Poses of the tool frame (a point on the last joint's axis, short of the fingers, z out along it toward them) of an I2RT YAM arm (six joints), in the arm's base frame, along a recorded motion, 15 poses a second.
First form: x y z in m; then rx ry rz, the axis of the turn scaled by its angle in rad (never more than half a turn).
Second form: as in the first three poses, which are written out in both.
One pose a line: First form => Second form
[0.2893, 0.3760, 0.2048, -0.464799, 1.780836, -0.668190] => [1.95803, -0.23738, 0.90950, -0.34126, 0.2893, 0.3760, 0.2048]
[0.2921, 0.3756, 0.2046, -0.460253, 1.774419, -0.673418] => [1.95292, -0.23567, 0.90860, -0.34483, 0.2921, 0.3756, 0.2046]
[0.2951, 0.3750, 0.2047, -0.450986, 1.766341, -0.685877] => [1.94776, -0.23154, 0.90686, -0.35214, 0.2951, 0.3750, 0.2047]
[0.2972, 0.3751, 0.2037, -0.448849, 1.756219, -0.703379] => [1.94435, -0.23085, 0.90324, -0.36175, 0.2972, 0.3751, 0.2037]
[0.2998, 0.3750, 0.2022, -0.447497, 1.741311, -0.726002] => [1.93894, -0.23079, 0.89807, -0.37443, 0.2998, 0.3750, 0.2022]
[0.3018, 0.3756, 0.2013, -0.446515, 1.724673, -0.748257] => [1.93229, -0.23108, 0.89255, -0.38724, 0.3018, 0.3756, 0.2013]
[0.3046, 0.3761, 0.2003, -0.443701, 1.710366, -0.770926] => [1.92784, -0.23016, 0.88720, -0.39989, 0.3046, 0.3761, 0.2003]
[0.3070, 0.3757, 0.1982, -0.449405, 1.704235, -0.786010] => [1.92982, -0.23287, 0.88311, -0.40730, 0.3070, 0.3757, 0.1982]
